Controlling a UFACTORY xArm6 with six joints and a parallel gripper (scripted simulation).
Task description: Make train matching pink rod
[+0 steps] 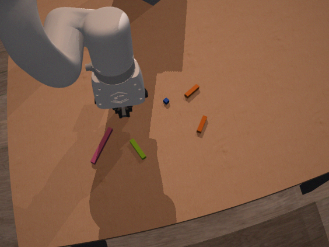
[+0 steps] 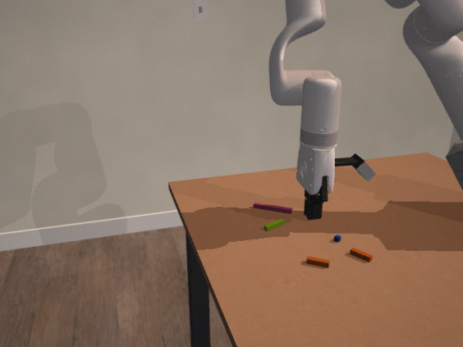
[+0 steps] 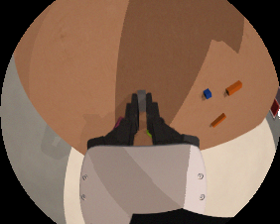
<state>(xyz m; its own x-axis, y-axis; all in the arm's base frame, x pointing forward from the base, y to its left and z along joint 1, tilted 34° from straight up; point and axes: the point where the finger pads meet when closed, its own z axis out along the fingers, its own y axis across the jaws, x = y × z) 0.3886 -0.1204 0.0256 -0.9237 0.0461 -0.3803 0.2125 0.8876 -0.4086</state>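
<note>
The blue rod lies 10 mm ahead of my hand, 100 mm to the left of it and 20 mm below it. The rest, counted from my hand: lime rod 100 mm ahead, 20 mm below; then grey rod 20 mm below; then pink rod 60 mm ahead, 70 mm to the right, 20 mm below.
</note>
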